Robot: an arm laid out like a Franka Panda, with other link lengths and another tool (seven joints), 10 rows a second.
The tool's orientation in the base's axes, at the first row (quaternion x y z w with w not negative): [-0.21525, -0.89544, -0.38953, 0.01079]
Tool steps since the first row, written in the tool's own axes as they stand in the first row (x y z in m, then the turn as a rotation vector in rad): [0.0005, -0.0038, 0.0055, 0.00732, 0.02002, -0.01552]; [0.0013, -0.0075, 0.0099, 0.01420, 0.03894, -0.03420]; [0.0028, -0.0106, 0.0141, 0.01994, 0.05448, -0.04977]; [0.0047, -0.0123, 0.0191, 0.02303, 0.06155, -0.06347]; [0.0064, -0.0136, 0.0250, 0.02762, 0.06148, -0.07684]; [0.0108, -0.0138, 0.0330, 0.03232, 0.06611, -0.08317]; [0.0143, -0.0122, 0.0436, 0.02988, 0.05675, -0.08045]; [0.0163, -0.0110, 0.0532, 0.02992, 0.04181, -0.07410]
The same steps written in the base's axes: [-0.0011, 0.0018, -0.0064, -0.00106, 0.00395, 0.02605]; [-0.0027, 0.0029, -0.0118, -0.00262, 0.00485, 0.05345]; [-0.0046, 0.0046, -0.0166, -0.00401, 0.00547, 0.07614]; [-0.0063, 0.0078, -0.0209, -0.00606, 0.00128, 0.09115]; [-0.0075, 0.0118, -0.0256, -0.01224, -0.00642, 0.10127]; [-0.0103, 0.0189, -0.0305, -0.01562, -0.00630, 0.10977]; [-0.0113, 0.0286, -0.0361, -0.01669, -0.01096, 0.10093]; [-0.0112, 0.0369, -0.0416, -0.02167, -0.01551, 0.08616]
